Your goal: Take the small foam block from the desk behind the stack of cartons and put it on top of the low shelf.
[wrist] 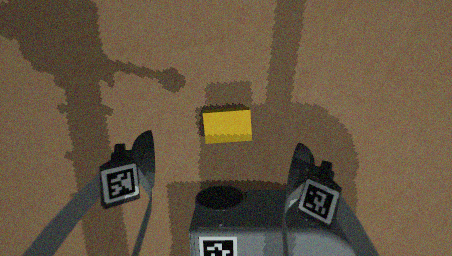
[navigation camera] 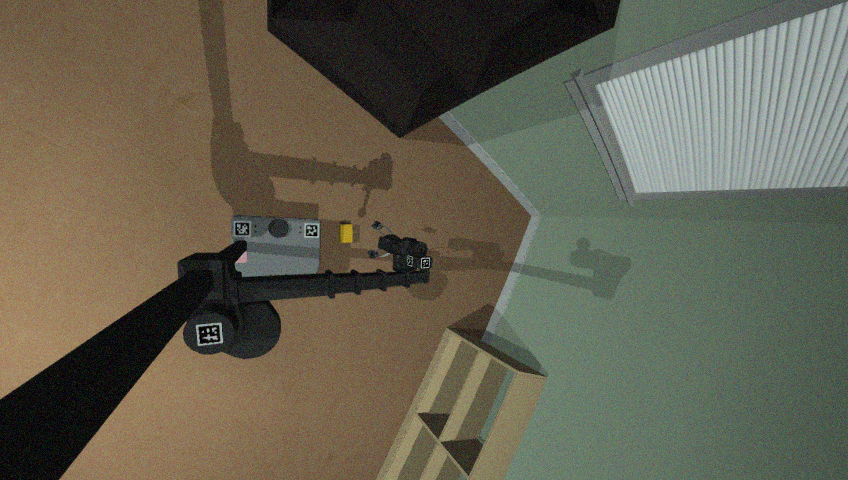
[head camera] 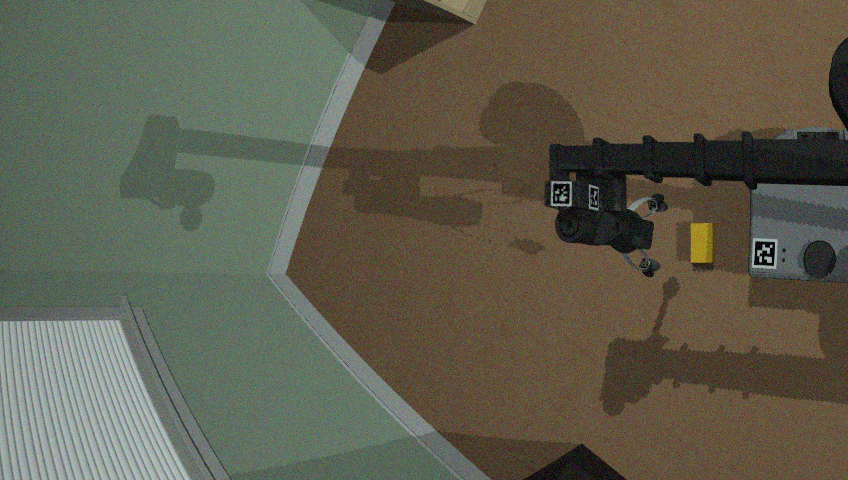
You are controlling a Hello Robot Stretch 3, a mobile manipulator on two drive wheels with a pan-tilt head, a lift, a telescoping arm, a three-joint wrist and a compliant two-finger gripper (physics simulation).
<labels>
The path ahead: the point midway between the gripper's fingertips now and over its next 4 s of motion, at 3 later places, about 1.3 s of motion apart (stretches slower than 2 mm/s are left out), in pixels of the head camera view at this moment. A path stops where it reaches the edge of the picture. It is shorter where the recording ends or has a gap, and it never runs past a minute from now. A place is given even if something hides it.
The gripper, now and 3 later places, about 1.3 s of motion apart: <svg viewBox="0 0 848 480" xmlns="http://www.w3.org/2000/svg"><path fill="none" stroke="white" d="M657 235L672 238L682 239L690 240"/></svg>
</labels>
